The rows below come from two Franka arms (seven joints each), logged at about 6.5 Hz.
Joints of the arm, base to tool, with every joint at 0 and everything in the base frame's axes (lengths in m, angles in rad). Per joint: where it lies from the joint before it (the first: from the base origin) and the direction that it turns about. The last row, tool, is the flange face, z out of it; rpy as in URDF.
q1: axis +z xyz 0 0 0.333
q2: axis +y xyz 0 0 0
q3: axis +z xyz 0 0 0.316
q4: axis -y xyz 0.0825 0 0
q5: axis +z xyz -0.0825 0 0.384
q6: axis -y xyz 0 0 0
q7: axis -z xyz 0.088 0 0
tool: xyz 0 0 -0.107 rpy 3.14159 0 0
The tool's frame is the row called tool.
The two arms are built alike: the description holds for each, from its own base.
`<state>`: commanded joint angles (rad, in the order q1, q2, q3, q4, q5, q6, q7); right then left.
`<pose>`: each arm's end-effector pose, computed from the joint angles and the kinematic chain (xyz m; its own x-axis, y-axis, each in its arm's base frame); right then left.
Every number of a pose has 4 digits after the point.
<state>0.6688 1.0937 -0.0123 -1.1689 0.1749 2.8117 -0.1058 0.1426 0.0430 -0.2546 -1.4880 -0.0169 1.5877 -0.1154</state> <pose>0.6346 0.4829 0.1776 0.7037 0.4812 0.5227 0.5973 -0.7991 -0.0684 0.5665 -0.0620 0.6418 0.9985 0.0047 0.0545 0.0028 -0.9994 0.0342</pose>
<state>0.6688 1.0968 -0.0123 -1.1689 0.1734 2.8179 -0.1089 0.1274 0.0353 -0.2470 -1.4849 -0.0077 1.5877 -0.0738</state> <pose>0.6345 0.4827 0.1759 0.6999 0.4836 0.5256 0.5998 -0.7975 -0.0650 0.5638 -0.0658 0.6475 0.9967 -0.0447 0.0671 -0.0462 -0.9987 0.0213</pose>
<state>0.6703 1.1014 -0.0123 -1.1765 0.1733 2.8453 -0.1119 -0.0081 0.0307 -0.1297 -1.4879 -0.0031 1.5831 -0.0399</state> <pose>0.6331 0.4824 0.1722 0.6918 0.4812 0.5385 0.6013 -0.7967 -0.0605 0.5607 -0.0768 0.6478 0.9932 -0.0971 0.0644 -0.0979 -0.9951 0.0096</pose>
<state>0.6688 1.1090 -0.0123 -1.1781 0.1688 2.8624 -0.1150 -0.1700 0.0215 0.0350 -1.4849 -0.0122 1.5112 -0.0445</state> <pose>0.6332 0.4808 0.1677 0.6851 0.4830 0.5453 0.6035 -0.7956 -0.0536 0.5504 -0.0764 0.6476 0.9958 -0.0911 0.0043 -0.0912 -0.9958 0.0116</pose>
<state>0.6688 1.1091 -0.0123 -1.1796 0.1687 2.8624 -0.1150 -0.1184 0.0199 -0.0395 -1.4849 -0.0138 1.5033 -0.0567</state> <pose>0.6330 0.4806 0.1669 0.6858 0.4836 0.5440 0.6035 -0.7956 -0.0535 0.5472 -0.0885 0.6478 0.9948 -0.1020 -0.0023 -0.1019 -0.9947 0.0145</pose>
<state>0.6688 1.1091 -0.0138 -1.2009 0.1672 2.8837 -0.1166 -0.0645 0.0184 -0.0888 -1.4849 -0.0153 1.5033 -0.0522</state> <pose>0.6304 0.4770 0.1596 0.6844 0.4854 0.5440 0.6028 -0.7964 -0.0478 0.5472 -0.0858 0.6487 0.9948 -0.1019 -0.0008 -0.1019 -0.9946 0.0169</pose>
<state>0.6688 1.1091 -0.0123 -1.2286 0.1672 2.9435 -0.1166 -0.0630 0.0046 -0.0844 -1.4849 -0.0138 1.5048 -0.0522</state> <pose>0.6273 0.4739 0.1545 0.6718 0.4728 0.5702 0.5992 -0.7995 -0.0429 0.5434 -0.0821 0.6564 0.9953 -0.0959 0.0146 -0.0962 -0.9953 0.0149</pose>
